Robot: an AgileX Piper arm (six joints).
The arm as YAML. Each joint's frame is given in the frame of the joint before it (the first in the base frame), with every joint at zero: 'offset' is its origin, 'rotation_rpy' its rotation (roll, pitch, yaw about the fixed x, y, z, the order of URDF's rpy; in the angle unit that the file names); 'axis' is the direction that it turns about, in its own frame. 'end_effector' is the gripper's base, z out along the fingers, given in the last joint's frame.
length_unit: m
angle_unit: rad
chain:
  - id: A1
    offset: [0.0, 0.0, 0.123]
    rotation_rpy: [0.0, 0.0, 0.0]
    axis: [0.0, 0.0, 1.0]
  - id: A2
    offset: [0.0, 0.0, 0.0]
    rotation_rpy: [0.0, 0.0, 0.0]
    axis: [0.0, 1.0, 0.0]
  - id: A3
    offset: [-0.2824, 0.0, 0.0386]
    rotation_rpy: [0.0, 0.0, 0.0]
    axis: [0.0, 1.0, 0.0]
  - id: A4
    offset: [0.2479, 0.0, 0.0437]
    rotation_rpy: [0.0, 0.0, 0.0]
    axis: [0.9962, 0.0, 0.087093]
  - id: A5
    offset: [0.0, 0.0, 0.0]
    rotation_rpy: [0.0, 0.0, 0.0]
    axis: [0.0, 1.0, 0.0]
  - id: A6
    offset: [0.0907, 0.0, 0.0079]
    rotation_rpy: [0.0, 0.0, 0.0]
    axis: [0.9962, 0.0, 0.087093]
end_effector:
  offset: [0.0, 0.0, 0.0]
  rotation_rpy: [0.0, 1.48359, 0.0]
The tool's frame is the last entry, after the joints.
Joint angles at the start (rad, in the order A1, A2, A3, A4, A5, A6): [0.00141 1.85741 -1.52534 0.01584 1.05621 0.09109]
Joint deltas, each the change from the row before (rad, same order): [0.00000 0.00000 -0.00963 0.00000 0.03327 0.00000]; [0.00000 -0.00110 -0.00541 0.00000 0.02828 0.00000]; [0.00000 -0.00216 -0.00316 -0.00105 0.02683 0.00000]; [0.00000 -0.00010 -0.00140 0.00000 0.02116 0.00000]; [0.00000 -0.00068 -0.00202 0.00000 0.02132 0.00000]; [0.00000 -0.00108 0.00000 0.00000 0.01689 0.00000]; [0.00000 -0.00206 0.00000 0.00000 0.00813 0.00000]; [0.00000 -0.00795 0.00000 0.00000 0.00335 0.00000]
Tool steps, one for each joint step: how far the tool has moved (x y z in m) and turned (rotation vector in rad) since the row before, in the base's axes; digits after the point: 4 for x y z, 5 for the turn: [-0.0017 0.0000 0.0018 0.00009 0.02364 0.00051]; [-0.0020 0.0000 0.0013 0.00007 0.02177 0.00044]; [-0.0023 -0.0001 0.0012 -0.00096 0.02151 0.00064]; [-0.0017 0.0000 0.0000 0.00004 0.01966 0.00031]; [-0.0018 0.0000 0.0005 0.00004 0.01862 0.00031]; [-0.0017 0.0000 0.0002 0.00003 0.01581 0.00024]; [-0.0010 0.0000 0.0007 0.00002 0.00607 0.00012]; [-0.0014 0.0000 0.0030 0.00002 -0.00460 0.00005]
